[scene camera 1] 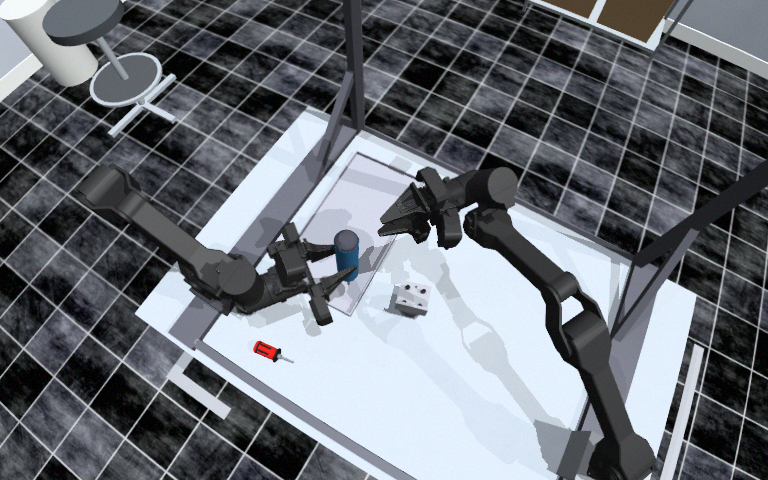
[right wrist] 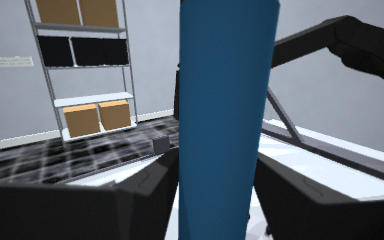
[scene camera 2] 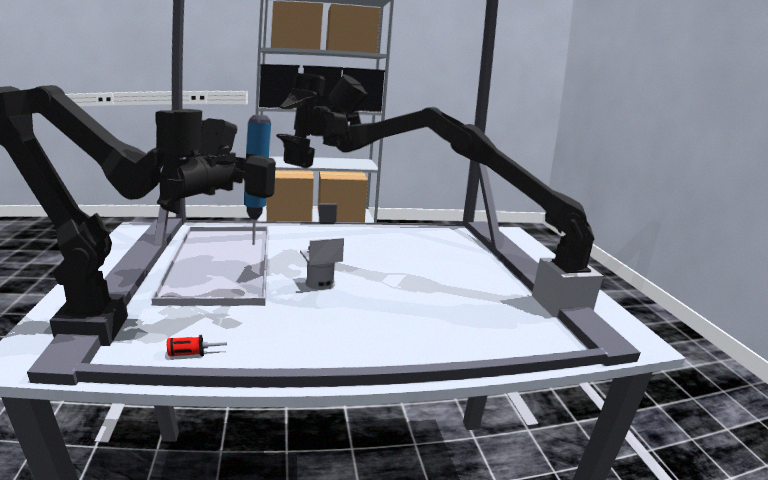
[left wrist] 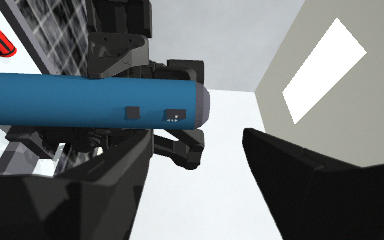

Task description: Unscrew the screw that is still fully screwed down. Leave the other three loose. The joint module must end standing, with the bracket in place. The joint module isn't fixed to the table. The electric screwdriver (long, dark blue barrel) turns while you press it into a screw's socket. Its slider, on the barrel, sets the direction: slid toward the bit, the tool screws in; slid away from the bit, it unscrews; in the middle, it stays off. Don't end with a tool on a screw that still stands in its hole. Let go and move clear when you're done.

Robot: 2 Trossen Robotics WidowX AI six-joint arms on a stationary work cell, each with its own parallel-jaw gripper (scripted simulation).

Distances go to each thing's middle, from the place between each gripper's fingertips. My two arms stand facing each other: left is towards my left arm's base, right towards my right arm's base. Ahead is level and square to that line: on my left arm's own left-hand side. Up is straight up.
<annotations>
My right gripper is now 40 mm above the electric screwdriver (scene camera 2: pixel 259 126), 30 mm past it and 20 mm to the right of it. From my right hand the other things lie so: shallow tray (scene camera 1: pixel 366 188) 250 mm below, 190 mm behind, 70 mm to the right; joint module (scene camera 2: pixel 321 276) 230 mm below, 140 mm to the left, 70 mm behind; bracket (scene camera 2: pixel 321 251) 190 mm below, 150 mm to the left, 70 mm behind.
Right now my left hand is 7 cm short of the electric screwdriver, 6 cm to the left of it and 11 cm above it. From my left hand the other things lie so: shallow tray: 10 cm behind, 15 cm to the right, 32 cm below; joint module: 3 cm ahead, 7 cm to the left, 30 cm below; bracket: 3 cm ahead, 7 cm to the left, 26 cm below.
</annotations>
